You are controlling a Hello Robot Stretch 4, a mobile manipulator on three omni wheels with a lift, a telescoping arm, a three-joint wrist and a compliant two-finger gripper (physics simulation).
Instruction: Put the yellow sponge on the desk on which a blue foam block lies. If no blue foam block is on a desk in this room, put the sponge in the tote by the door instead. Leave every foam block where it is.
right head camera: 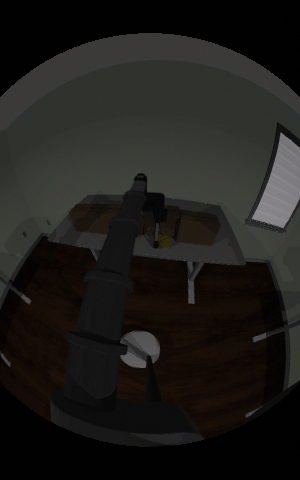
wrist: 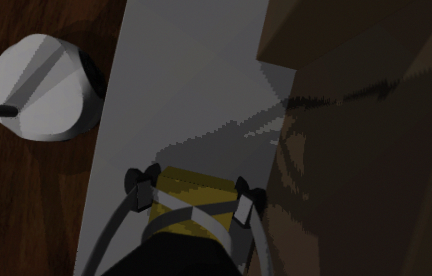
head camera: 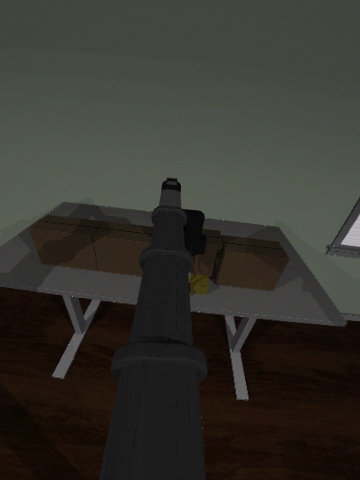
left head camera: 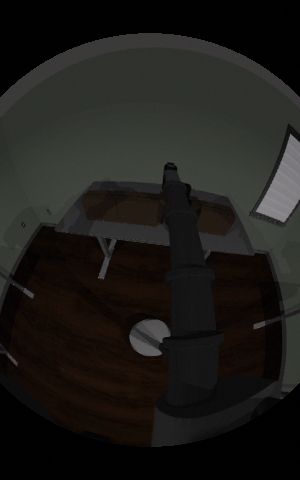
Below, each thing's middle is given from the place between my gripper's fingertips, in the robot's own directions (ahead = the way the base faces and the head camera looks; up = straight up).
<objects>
Now: the yellow sponge (wrist: 193, 188) 40 mm to the right of my hand and 20 mm above it.
</objects>
